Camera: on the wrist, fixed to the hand. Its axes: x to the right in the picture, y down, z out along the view.
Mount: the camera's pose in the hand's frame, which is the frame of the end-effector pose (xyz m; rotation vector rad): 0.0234 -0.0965 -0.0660 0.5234 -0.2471 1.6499
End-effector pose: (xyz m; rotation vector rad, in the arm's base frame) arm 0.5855 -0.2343 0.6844 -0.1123 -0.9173 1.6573
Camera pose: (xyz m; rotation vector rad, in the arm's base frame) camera 0.6890 -0.1798 0.7074 0.2966 0.3334 -2.7611
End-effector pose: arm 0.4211 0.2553 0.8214 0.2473 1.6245 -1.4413
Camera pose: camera 0.3110 0.2745 0.8629 1.2685 0.3613 -0.4455
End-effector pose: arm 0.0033 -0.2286 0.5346 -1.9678 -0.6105 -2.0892
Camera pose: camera -0.0991 -0.1679 0.5411 -1.3998 0.3910 -0.5762
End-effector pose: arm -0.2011 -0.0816 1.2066 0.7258 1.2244 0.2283
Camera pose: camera -0.2739 -0.1171 1.1191 2.0395 0.1567 1.1334
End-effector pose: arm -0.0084 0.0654 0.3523 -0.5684 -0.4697 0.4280
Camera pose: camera 0.0698 -0.0232 0.3678 -0.2697 0.0057 2.1404
